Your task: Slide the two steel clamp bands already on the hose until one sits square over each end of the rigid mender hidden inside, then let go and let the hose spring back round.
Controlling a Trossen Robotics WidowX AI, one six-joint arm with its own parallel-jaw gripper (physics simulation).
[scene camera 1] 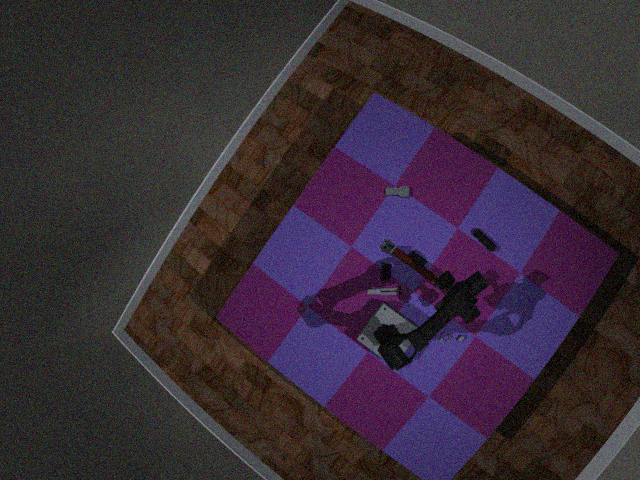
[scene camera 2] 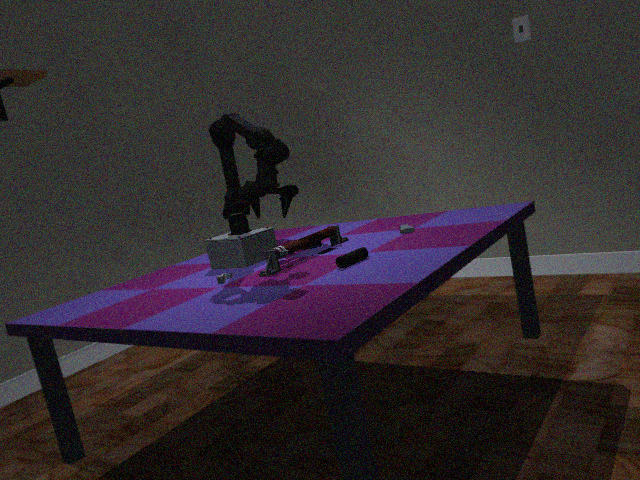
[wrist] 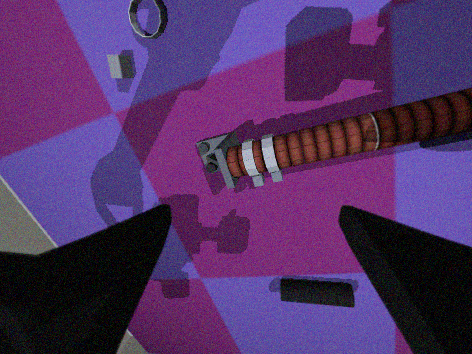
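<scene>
The ribbed red-brown hose (scene camera 1: pixel 416 266) (scene camera 2: pixel 310 241) (wrist: pixel 320 142) runs straight between a grey end bracket (scene camera 2: pixel 272 262) (wrist: pixel 206 151) and a far bracket (scene camera 1: pixel 387 245) (scene camera 2: pixel 337 235). One steel clamp band (wrist: pixel 249 157) and a second band (wrist: pixel 270 153) sit side by side, slightly apart, near the bracketed end in the wrist view. A thin pale line (wrist: pixel 377 131) circles the hose farther along. The mender is hidden inside. My gripper (scene camera 2: pixel 271 216) (wrist: pixel 255 213) is wide open and empty, above the table near the banded end, touching neither hose nor bands.
A black cylinder (scene camera 1: pixel 484 239) (scene camera 2: pixel 352 257) (wrist: pixel 317 293) lies beside the hose. A loose ring (wrist: pixel 148 35) and grey block (wrist: pixel 120 66) lie beyond the banded end. A pale forked piece (scene camera 1: pixel 382 291) lies near the arm's base (scene camera 2: pixel 227 252). A grey piece (scene camera 1: pixel 397 191) (scene camera 2: pixel 406 228) lies farther off.
</scene>
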